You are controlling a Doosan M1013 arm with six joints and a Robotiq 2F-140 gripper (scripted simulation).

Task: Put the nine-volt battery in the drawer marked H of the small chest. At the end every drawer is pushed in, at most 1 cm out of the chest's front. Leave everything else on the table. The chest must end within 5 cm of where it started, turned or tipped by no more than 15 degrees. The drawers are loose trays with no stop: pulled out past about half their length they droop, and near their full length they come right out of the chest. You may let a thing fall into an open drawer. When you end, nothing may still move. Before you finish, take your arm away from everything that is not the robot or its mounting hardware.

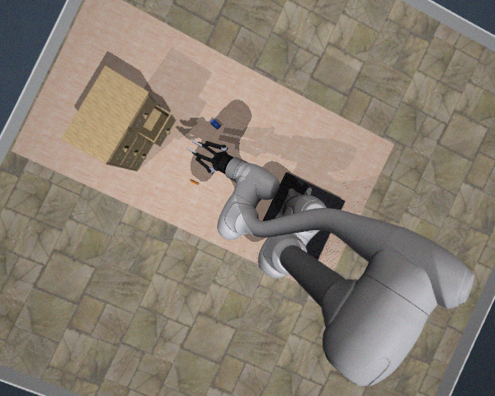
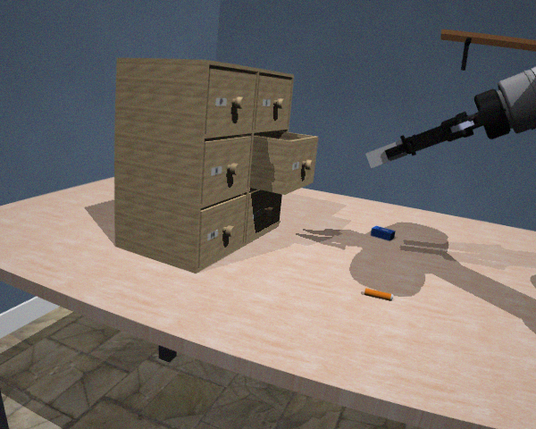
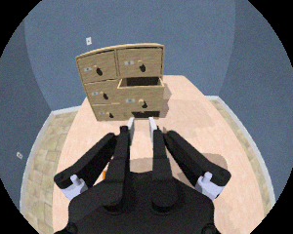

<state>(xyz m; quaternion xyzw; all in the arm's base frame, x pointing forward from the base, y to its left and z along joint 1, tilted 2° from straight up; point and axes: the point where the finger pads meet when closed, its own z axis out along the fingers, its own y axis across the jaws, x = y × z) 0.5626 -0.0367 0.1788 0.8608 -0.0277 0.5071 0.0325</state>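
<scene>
My gripper is now 10 mm short of the nine-volt battery, 170 mm to the left of it and 200 mm above it. Round my hand: drawer 230 mm ahead, 20 mm to the right, 70 mm below; then small orange cylinder 40 mm behind, 140 mm to the left, 200 mm below.
</scene>
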